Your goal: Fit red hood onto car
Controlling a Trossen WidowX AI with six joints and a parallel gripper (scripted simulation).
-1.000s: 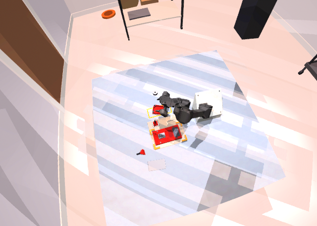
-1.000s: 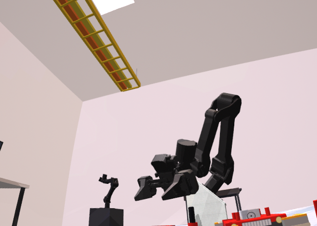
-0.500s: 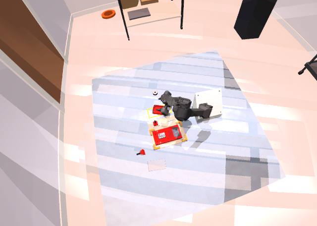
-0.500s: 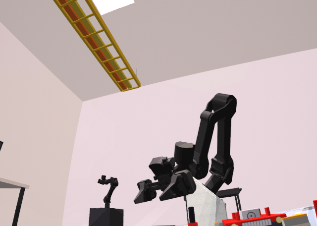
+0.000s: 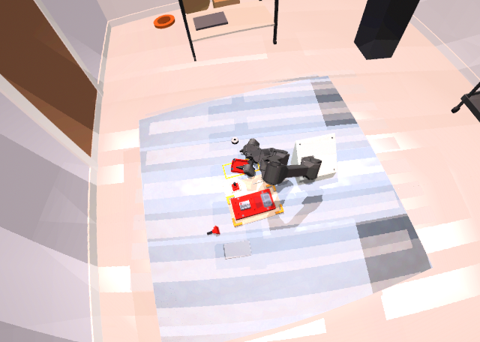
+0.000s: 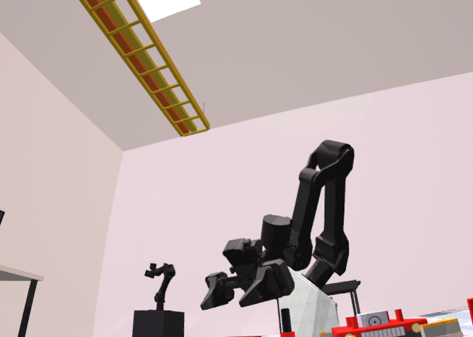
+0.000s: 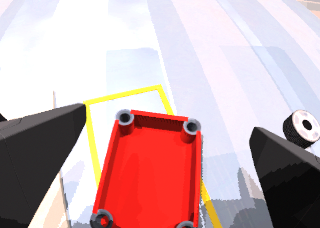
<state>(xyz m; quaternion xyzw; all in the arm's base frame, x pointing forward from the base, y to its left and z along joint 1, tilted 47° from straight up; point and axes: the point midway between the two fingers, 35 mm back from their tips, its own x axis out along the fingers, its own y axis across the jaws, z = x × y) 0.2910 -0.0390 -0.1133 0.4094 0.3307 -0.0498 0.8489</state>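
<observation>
Right now my gripper tip is 10 mm past the red hood, 10 mm to the right of it and 70 mm above it. The rest, counted from my gripper tip: grey engine block: 10 mm ahead, 240 mm to the left, 50 mm below; jig: 30 mm behind, 210 mm to the left, 60 mm below.
</observation>
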